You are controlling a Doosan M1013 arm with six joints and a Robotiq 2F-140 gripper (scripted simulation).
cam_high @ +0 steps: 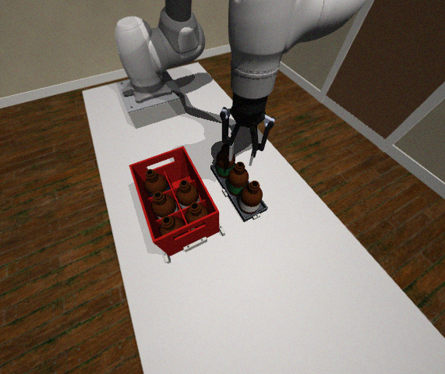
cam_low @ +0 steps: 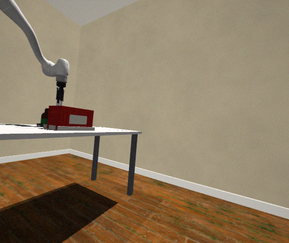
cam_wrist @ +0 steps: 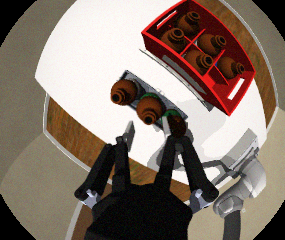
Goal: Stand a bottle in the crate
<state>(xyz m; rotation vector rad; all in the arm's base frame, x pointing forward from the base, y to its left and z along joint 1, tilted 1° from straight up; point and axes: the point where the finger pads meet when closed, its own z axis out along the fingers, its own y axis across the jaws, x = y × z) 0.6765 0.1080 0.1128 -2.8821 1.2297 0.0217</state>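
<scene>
Right now my hand is 13 cm above the bottle. The rest, counted from my hand: red crate 2 cm behind, 23 cm to the right, 13 cm below; dark tray 20 cm below.
</scene>
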